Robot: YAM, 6 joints.
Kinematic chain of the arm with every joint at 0, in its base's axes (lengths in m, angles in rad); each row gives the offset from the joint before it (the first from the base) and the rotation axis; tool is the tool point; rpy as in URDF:
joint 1: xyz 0 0 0.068 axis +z
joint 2: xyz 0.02 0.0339 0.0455 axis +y
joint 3: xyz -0.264 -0.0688 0 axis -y
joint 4: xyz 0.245 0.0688 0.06 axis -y
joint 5: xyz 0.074 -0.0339 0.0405 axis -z
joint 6: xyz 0.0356 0 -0.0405 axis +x
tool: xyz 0 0 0 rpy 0 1.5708 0
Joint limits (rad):
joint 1: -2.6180..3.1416
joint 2: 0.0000..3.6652
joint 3: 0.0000..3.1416
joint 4: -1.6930..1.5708
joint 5: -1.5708..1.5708
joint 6: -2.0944..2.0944
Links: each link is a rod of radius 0.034 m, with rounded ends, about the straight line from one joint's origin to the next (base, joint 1, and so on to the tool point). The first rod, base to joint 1, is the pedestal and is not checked.
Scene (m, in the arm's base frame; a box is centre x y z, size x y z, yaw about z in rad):
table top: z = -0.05
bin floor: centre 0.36 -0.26 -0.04 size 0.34 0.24 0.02 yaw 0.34
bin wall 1: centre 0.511 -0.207 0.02 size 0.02 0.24 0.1 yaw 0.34
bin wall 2: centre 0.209 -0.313 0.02 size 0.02 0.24 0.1 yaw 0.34
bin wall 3: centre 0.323 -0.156 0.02 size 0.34 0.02 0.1 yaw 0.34
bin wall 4: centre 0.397 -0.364 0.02 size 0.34 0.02 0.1 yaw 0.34
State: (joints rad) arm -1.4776 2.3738 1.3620 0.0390 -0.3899 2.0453
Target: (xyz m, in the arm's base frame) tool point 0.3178 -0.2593 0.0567
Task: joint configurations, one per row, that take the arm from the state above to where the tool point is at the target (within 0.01 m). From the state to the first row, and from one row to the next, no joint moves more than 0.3 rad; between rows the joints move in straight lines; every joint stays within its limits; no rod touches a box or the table.
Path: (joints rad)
1: -1.3355 2.2281 1.3688 -0.1738 -0.5612 2.0617
2: -1.1934 2.0823 1.3755 -0.3866 -0.7324 2.0780
3: -1.0513 1.9366 1.3823 -0.5994 -0.9037 2.0944
4: -0.8873 2.0732 1.2876 -0.3170 -0.6839 2.0698
5: -0.7232 2.2098 1.1929 -0.0346 -0.4642 2.0453

